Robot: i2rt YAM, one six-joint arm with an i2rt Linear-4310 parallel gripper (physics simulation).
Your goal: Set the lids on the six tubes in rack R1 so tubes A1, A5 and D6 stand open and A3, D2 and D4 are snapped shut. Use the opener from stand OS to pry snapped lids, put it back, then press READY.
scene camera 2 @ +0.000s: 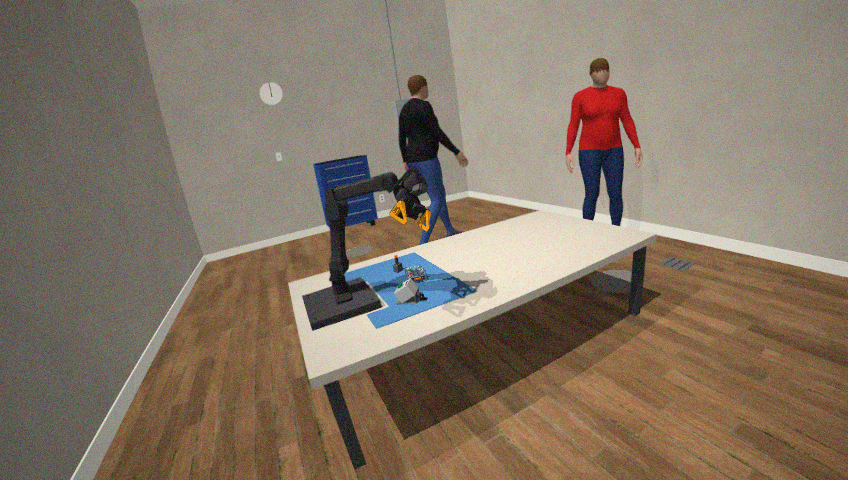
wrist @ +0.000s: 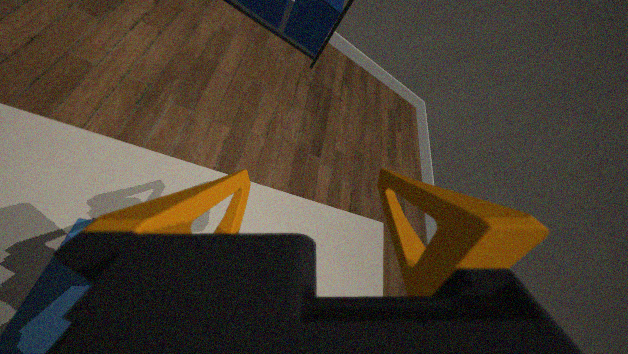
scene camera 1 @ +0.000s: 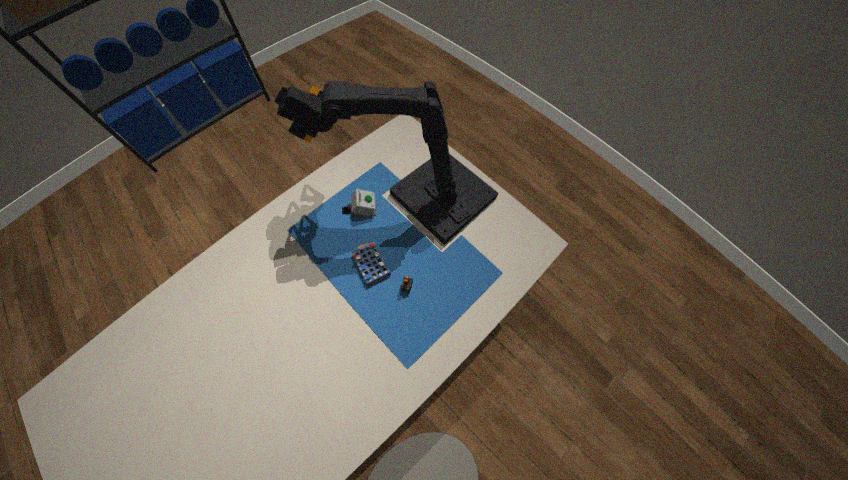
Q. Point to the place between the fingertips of the gripper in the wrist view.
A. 313, 176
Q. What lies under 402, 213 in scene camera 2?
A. The gripper.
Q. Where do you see a blue mat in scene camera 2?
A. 441, 287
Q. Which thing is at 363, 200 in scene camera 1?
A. A white box with green button.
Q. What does the gripper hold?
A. Nothing.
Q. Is the gripper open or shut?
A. Open.
